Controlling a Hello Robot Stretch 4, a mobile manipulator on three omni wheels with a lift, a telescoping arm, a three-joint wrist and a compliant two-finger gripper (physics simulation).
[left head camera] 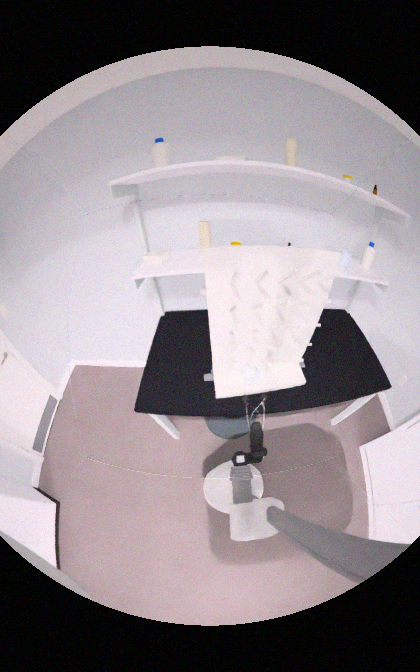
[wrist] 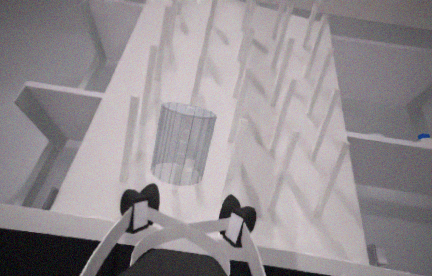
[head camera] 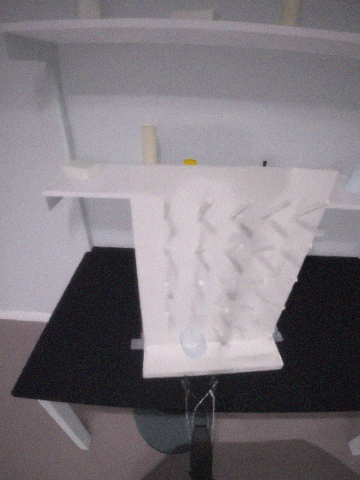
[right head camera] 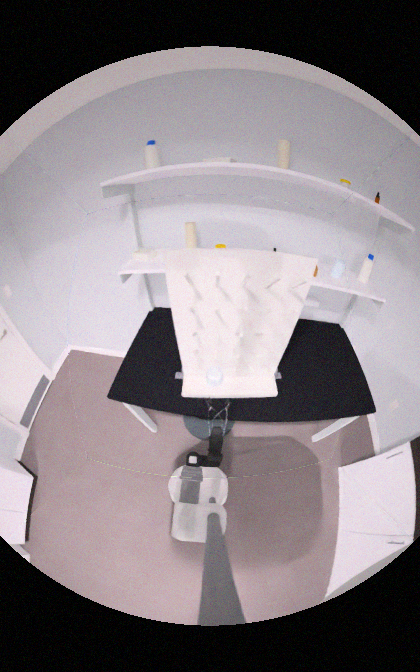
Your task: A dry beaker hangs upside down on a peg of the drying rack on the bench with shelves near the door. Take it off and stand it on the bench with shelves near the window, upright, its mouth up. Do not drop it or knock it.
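Frame: origin at the robot's base, x down, y ahead, z right, level; millimetres.
Seen in the pictures: gripper, between the fingertips: [wrist: 190,205] [head camera: 199,374].
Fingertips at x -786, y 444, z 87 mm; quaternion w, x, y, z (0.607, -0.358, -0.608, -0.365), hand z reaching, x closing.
Offsets run from my fingertips to a thing's top centre. Level surfaces: height alone.
A clear, bluish beaker {dx -152, dy +52, dz -23 mm} [head camera: 193,342] [left head camera: 250,373] [right head camera: 214,376] [wrist: 183,145] hangs on a low peg of the white drying rack [head camera: 150,280] [left head camera: 220,350] [right head camera: 192,345] [wrist: 95,165], left of the rack's middle. The rack stands on the black bench with shelves {dx +51 mm} [head camera: 75,325] [left head camera: 175,360] [right head camera: 145,350]. My gripper [head camera: 200,384] [left head camera: 255,399] [right head camera: 218,401] [wrist: 190,205] is open and empty. Its fingertips are in front of the rack's foot, apart from the beaker. In the wrist view the beaker shows beyond and above the fingertips, slightly left of midway between them.
Several empty pegs stick out above and right of the beaker. Two white shelves [left head camera: 172,265] [left head camera: 225,170] behind the rack carry bottles and boxes. A round grey stool base {dx +783, dy +189, dz -64 mm} [head camera: 162,432] lies under the bench's front edge. White cabinets [left head camera: 395,475] [right head camera: 375,510] stand at the right.
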